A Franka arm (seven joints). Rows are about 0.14 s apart.
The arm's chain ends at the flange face. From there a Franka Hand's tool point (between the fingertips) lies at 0.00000 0.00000 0.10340 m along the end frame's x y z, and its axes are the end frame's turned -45 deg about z.
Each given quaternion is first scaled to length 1.
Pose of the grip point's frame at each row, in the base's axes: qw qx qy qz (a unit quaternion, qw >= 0); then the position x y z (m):
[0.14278 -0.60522 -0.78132 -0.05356 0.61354 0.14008 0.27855]
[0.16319 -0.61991 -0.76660 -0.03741 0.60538 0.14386 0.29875]
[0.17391 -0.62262 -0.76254 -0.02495 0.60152 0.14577 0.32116]
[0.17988 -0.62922 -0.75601 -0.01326 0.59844 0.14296 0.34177]
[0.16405 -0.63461 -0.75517 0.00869 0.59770 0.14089 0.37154]
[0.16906 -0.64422 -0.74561 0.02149 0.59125 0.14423 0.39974]
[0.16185 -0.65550 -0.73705 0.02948 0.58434 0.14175 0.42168]
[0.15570 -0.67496 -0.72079 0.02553 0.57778 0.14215 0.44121]
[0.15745 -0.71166 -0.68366 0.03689 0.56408 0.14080 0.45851]
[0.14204 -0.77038 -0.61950 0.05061 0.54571 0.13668 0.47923]
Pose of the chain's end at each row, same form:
[0.15241 -0.85815 -0.49024 0.00516 0.62991 0.11356 0.37714]
[0.16508 -0.86609 -0.47102 0.02789 0.62646 0.11701 0.39635]
[0.17022 -0.86704 -0.46623 0.04350 0.62573 0.11944 0.41818]
[0.17126 -0.87064 -0.45767 0.05659 0.62484 0.11748 0.43844]
[0.14824 -0.87529 -0.45483 0.07081 0.62446 0.12072 0.46936]
[0.14797 -0.88052 -0.44232 0.08455 0.62018 0.12502 0.49713]
[0.13825 -0.88767 -0.43010 0.08917 0.61301 0.12430 0.51948]
[0.13408 -0.89941 -0.40763 0.08317 0.60455 0.12422 0.53946]
[0.13135 -0.91911 -0.35928 0.09434 0.59177 0.12284 0.55650]
[0.11186 -0.94881 -0.27753 0.10111 0.57197 0.12053 0.57793]

